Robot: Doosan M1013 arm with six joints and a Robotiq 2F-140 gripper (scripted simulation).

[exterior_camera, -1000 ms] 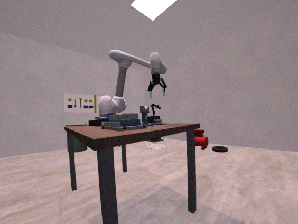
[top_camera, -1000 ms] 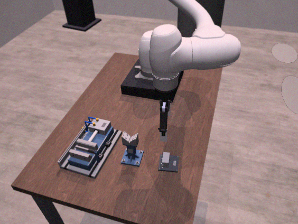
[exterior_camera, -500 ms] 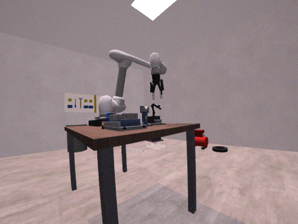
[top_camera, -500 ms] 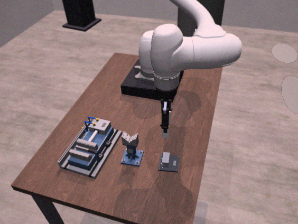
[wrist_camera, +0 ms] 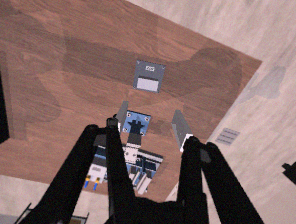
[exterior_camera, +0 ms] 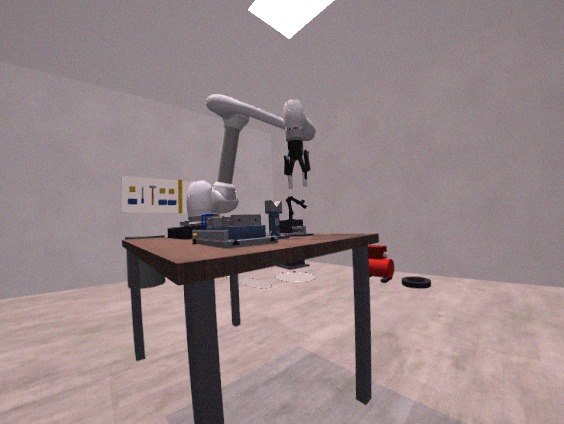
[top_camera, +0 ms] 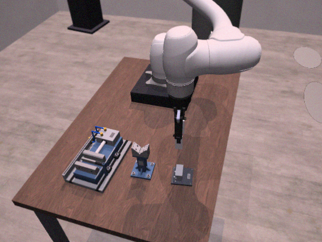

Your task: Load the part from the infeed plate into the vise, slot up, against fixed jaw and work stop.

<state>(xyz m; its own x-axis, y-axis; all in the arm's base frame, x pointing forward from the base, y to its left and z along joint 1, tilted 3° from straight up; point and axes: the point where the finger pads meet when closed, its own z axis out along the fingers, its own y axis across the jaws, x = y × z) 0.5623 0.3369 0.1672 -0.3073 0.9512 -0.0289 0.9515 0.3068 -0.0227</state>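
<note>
Now: hand 10 mm to the left of the part and 230 mm above it. Also, from my hand: air cylinder: 20 mm behind, 370 mm to the right, 180 mm below; then work stop: 140 mm ahead, 310 mm to the right, 170 mm below; then moving jaw: 110 mm ahead, 360 mm to the right, 180 mm below.
</note>
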